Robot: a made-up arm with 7 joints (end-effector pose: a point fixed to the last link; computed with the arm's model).
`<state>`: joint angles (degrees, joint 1 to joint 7).
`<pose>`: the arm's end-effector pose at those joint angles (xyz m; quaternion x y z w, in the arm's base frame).
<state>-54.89 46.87 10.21 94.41 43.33 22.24 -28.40</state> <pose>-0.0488 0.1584 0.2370 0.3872 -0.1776 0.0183 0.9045</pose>
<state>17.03 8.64 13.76 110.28 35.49 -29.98 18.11</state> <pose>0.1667 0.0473 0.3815 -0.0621 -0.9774 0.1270 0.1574</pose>
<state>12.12 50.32 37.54 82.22 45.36 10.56 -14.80</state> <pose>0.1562 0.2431 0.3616 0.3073 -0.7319 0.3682 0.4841</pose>
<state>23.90 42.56 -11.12 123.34 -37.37 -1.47 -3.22</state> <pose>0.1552 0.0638 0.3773 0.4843 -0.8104 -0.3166 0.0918</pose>
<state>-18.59 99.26 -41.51 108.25 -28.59 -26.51 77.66</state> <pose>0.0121 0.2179 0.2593 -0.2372 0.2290 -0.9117 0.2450</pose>
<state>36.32 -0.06 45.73 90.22 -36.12 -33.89 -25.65</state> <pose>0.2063 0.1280 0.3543 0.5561 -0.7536 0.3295 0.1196</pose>
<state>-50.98 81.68 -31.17 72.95 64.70 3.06 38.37</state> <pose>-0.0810 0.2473 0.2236 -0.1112 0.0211 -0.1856 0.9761</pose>
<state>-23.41 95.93 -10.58 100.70 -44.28 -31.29 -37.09</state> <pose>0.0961 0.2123 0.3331 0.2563 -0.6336 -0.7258 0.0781</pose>
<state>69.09 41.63 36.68 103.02 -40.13 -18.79 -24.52</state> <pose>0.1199 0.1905 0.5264 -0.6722 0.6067 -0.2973 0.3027</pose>
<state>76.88 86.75 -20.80 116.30 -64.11 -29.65 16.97</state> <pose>0.1440 0.1516 0.5337 -0.7928 0.1924 0.5390 0.2098</pose>
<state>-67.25 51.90 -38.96 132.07 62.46 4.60 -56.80</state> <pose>-0.1175 0.0480 0.3579 0.0838 0.0030 0.0637 0.9944</pose>
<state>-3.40 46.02 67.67 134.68 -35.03 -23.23 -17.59</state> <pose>0.0433 0.1358 0.4331 -0.7485 0.6024 0.1443 0.2370</pose>
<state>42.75 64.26 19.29 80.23 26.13 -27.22 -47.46</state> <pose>0.1705 0.2477 0.4604 -0.3924 0.8148 -0.4217 0.0658</pose>
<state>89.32 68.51 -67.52 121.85 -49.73 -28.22 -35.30</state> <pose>0.1742 0.0867 0.4630 -0.3365 0.7161 0.4267 0.4380</pose>
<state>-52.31 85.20 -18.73 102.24 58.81 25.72 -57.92</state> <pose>-0.0360 0.1917 0.2924 0.5403 -0.1062 -0.2554 0.7947</pose>
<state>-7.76 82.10 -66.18 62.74 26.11 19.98 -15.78</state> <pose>-0.0178 0.3064 0.2314 0.4813 0.0413 -0.4783 0.7334</pose>
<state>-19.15 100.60 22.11 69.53 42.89 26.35 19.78</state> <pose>0.1527 0.3053 0.4124 0.4388 -0.4145 -0.1843 0.7757</pose>
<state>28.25 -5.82 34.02 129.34 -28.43 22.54 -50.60</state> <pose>0.1156 0.0605 0.3875 0.5589 -0.5286 0.6121 0.1832</pose>
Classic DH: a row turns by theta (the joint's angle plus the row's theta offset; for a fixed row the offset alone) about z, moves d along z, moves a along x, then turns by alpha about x. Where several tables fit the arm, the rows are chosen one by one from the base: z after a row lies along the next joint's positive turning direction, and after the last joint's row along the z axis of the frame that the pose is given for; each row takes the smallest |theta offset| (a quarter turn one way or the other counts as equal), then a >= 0, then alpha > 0; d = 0 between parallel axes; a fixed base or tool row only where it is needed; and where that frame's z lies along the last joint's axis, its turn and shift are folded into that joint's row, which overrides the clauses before.
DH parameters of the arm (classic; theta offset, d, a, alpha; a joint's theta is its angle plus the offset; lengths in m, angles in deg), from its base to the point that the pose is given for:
base (fixed): 0 0.4422 -0.0031 90
joint 1: -90 -0.0515 0.0099 -90
joint 2: -90 -0.0102 0.0242 90
joint 3: -90 -0.2006 0.0261 -90
joint 4: 0 0.0177 -0.021 90
joint 5: 0 -0.165 0.0024 90
joint 6: -90 -0.0361 0.0088 -90
joint 7: 78.41 0.013 -0.0188 -89.93
tool (fixed): 85.17 -0.0255 0 0

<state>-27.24 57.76 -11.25 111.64 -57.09 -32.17 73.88</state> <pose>0.0465 0.1145 0.2191 -0.0144 -0.0310 -0.9755 0.2175</pose>
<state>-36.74 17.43 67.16 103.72 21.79 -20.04 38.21</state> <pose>0.0204 0.1947 0.3104 0.3761 -0.7080 -0.0881 0.5912</pose>
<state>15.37 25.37 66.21 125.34 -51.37 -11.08 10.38</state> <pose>0.0709 0.1697 0.4158 0.8648 -0.4775 -0.0133 0.1546</pose>
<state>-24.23 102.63 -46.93 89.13 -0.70 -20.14 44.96</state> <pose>0.0013 0.2730 0.2675 -0.1323 0.0624 -0.7983 0.5843</pose>
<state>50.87 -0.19 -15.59 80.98 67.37 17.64 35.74</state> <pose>0.2467 -0.0725 0.4261 -0.6117 -0.6798 -0.1225 0.3856</pose>
